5 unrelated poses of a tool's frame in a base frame.
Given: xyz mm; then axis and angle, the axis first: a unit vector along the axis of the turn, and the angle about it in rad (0 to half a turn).
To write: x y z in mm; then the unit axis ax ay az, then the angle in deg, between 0 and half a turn. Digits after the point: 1 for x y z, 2 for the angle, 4 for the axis.
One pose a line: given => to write
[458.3 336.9 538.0 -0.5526 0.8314 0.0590 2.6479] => [458.3 336.9 538.0 -0.5526 0.8314 0.0590 151.71]
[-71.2 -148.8 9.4 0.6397 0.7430 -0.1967 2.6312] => [-71.2 -148.8 9.4 0.6397 0.7430 -0.1967 150.76]
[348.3 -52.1 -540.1 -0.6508 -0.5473 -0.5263 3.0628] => [348.3 -52.1 -540.1 -0.6508 -0.5473 -0.5263 175.49]
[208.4 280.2 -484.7 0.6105 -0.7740 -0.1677 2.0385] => [208.4 280.2 -484.7 0.6105 -0.7740 -0.1677 116.80]
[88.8 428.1 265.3 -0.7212 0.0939 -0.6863 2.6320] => [88.8 428.1 265.3 -0.7212 0.0939 -0.6863 150.80]
